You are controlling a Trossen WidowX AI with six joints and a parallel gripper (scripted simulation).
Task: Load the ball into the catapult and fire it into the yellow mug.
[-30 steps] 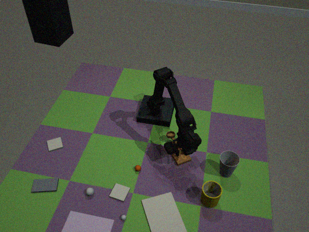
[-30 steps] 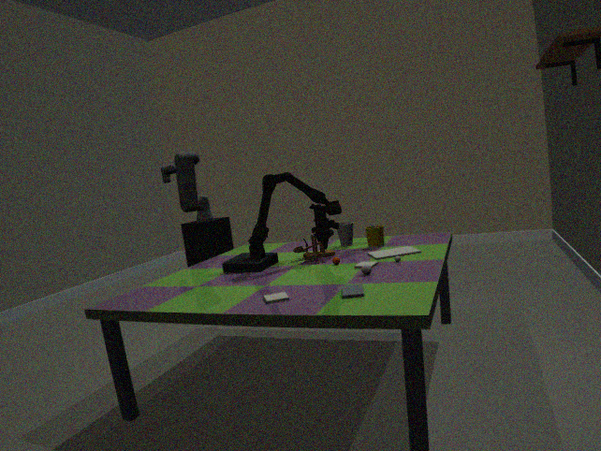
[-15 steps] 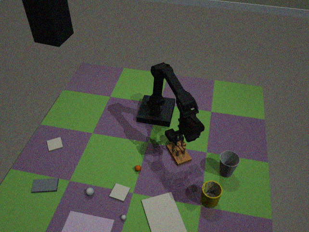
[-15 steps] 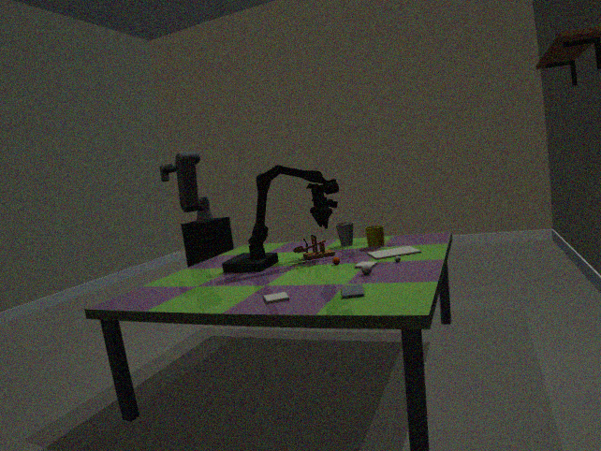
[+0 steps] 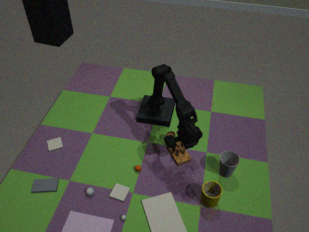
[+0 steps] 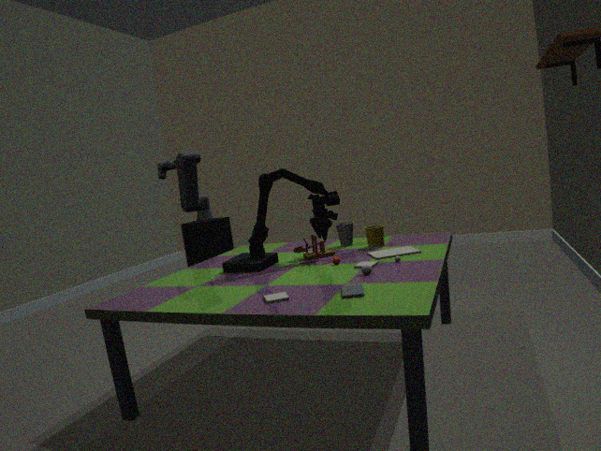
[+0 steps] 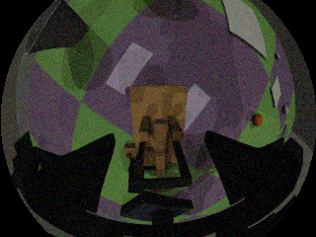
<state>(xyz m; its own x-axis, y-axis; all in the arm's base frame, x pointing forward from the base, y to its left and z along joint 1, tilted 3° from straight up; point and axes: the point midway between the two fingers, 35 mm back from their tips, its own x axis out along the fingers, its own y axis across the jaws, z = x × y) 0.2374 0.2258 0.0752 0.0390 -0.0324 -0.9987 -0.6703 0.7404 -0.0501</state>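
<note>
Right now the orange ball is 190 mm to the right of my gripper tip, 150 mm ahead of it and 70 mm below it. From my gripper tip the other things lie so: yellow mug: 200 mm ahead, 190 mm to the left, 50 mm below; then white sheet: 350 mm ahead, 80 mm below, 10 mm to the left; then wooden catapult: 60 mm behind, 40 mm to the right, 30 mm below.
</note>
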